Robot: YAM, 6 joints.
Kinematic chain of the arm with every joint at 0, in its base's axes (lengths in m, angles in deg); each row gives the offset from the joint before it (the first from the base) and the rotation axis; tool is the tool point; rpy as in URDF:
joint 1: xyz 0 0 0.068 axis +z
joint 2: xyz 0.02 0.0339 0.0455 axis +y
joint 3: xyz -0.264 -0.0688 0 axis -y
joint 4: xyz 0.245 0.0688 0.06 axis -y
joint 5: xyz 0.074 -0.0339 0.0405 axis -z
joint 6: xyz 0.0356 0 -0.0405 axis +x
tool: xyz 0 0 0 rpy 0 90 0
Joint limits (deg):
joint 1: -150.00..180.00
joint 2: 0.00..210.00
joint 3: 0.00..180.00
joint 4: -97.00..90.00
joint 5: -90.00..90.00
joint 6: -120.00..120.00
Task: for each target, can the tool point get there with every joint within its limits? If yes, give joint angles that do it. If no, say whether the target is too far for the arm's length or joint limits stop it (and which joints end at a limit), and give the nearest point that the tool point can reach.
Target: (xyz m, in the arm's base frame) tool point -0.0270 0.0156 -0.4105
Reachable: no: joint limits stop it (at a limit: joint 2) | nearest point -0.0633 0.0366 -0.3349 | short by 0.086 m
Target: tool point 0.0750 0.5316 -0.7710
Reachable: no: too far | nearest point 0.0528 0.3744 -0.3564 | short by 0.444 m
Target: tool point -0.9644 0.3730 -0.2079
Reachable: no: too far | nearest point -0.5751 0.2224 -0.0756 | short by 0.438 m
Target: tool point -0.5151 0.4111 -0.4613
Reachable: no: too far | nearest point -0.3866 0.3085 -0.2839 | short by 0.242 m
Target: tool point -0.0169 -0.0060 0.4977
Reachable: yes | joints -108.32 31.70 51.36 67.62 23.39 -49.99
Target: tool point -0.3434 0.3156 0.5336
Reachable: yes | joints 137.21 128.52 159.82 -12.66 -2.60 18.95
